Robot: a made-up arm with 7 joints.
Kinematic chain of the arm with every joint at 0, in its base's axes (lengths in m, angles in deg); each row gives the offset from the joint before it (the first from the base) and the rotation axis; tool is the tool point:
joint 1: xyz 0 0 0 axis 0 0.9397 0.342
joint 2: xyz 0 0 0 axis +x
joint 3: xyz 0 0 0 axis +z
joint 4: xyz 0.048 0 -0.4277 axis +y
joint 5: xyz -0.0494 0 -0.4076 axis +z
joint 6: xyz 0 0 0 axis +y
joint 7: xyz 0 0 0 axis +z
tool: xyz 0 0 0
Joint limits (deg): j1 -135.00..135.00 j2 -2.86..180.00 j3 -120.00..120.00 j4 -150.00..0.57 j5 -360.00..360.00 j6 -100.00..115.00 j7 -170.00..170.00
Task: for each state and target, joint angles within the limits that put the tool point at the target. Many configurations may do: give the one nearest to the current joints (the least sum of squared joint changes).
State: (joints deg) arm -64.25 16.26 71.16 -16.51 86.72 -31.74 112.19
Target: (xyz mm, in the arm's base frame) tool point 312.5 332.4 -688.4
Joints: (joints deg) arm -20.49 8.42 83.71 -35.08 86.72 -31.74 112.19
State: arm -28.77 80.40 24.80 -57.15 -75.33 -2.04 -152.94
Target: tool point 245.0 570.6 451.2
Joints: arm -36.30 97.40 29.59 -61.55 -75.33 -2.04 -152.94
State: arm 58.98 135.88 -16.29 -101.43 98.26 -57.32 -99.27
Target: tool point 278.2 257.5 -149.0
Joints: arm 42.90 143.23 -13.48 -135.43 98.26 -57.32 -99.27
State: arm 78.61 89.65 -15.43 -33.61 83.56 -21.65 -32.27
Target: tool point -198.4 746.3 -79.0
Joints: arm 91.82 107.30 -24.92 -58.58 83.56 -21.65 -32.27
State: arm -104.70 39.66 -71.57 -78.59 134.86 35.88 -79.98
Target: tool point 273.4 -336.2 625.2
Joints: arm -135.00 32.42 -39.27 -63.80 134.86 35.88 -79.98
